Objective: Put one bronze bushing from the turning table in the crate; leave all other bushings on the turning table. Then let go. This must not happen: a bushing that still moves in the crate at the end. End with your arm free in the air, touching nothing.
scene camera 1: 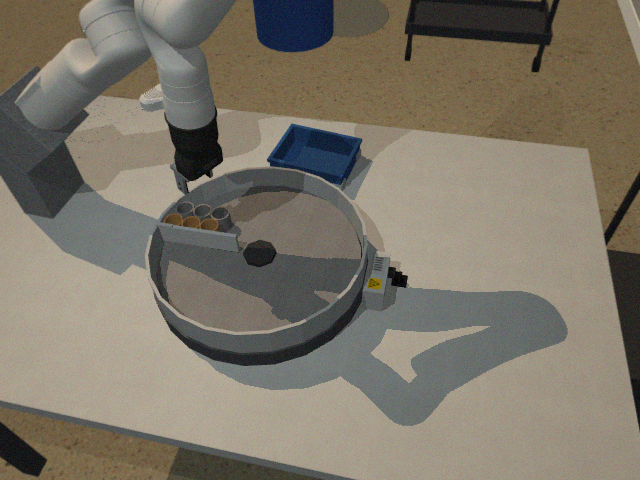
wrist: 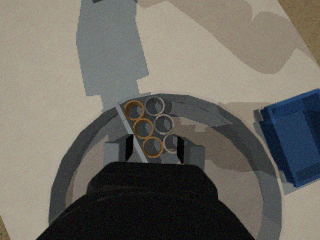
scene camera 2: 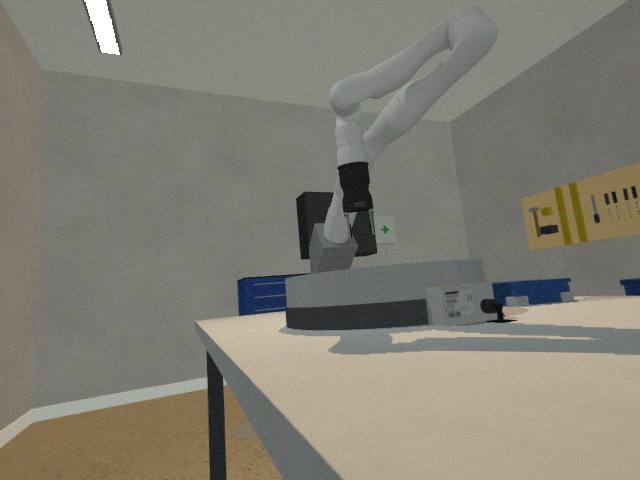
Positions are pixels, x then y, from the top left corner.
Labels:
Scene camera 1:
gripper: 195,182
turning table: 290,274
blue crate: 331,156
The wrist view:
gripper: 155,144
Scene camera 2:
gripper: 361,236
turning table: 387,296
blue crate: 517,293

